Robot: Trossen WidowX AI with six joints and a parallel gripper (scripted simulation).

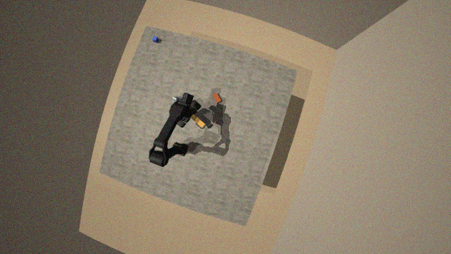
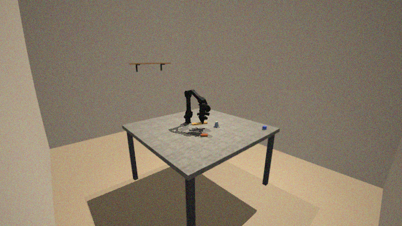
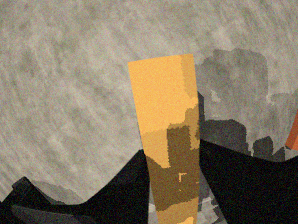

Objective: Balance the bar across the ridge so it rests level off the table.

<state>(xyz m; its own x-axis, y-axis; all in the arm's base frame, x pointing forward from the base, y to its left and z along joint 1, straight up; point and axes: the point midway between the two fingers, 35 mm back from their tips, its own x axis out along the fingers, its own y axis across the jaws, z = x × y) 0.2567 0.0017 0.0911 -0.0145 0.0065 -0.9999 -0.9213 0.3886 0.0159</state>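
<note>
Right now my gripper tip is 3 cm to the left of the yellow-orange bar and 1 cm past it. The rest, counted from my gripper tip: orange ridge block (18 cm ahead, 13 cm to the right, 5 cm below); then small blue cube (50 cm to the left, 48 cm ahead, 4 cm below).
</note>
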